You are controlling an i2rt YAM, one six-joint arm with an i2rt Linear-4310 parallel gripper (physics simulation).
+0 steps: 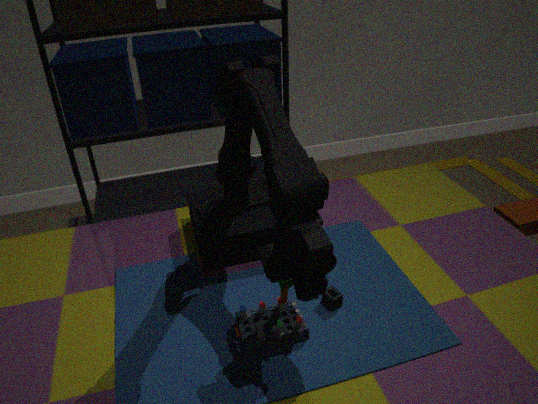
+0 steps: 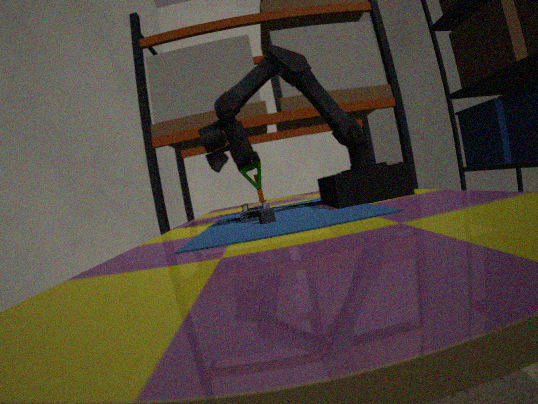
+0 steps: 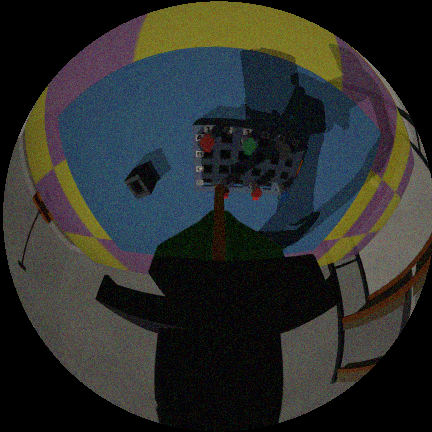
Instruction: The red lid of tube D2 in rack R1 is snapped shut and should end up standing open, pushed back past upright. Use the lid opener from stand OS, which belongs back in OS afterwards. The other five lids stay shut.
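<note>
The dark tube rack R1 lies on the blue mat. My gripper is shut on the lid opener, a green triangular handle with an orange shaft. It hangs right over the rack's near edge. The shaft's tip sits at row D, column 2, against the red lid of D2, which it half hides; I cannot tell how that lid stands. Other lids show red, green and red.
The small dark stand OS stands empty on the mat beside the rack. The arm's dark base sits at the mat's back edge. Shelf units stand against the wall behind.
</note>
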